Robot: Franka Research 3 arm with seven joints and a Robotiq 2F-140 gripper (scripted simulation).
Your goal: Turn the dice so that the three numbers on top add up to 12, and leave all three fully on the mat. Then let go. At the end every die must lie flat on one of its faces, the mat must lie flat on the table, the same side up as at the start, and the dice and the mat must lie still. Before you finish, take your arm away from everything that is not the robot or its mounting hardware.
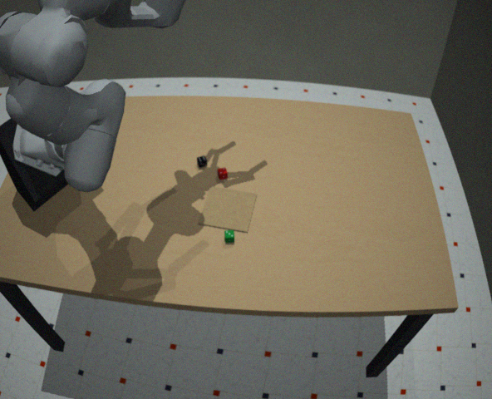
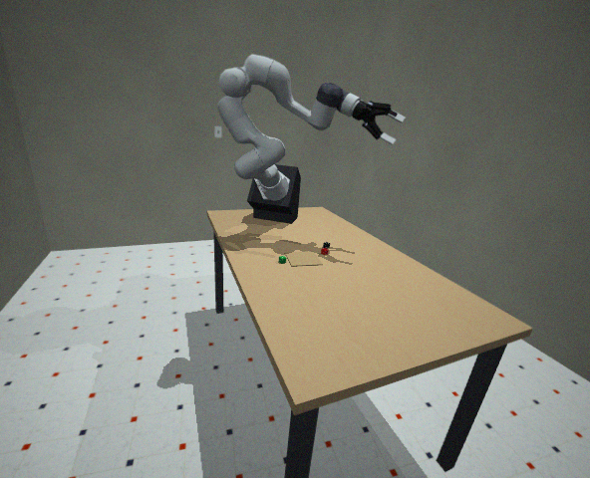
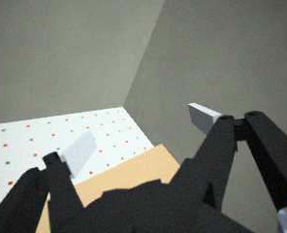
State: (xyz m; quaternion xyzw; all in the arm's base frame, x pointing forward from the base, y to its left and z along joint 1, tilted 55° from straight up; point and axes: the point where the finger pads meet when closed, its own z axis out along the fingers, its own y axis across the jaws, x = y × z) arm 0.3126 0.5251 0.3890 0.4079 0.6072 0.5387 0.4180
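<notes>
My hand is 56 cm above the green die, 42 cm to the left of it and 21 cm past it. Round my hand: tan mat 57 cm below, 32 cm to the right, 18 cm behind; then black die 56 cm below, 20 cm behind, 13 cm to the right; then red die 56 cm below, 20 cm to the right, 15 cm behind.
</notes>
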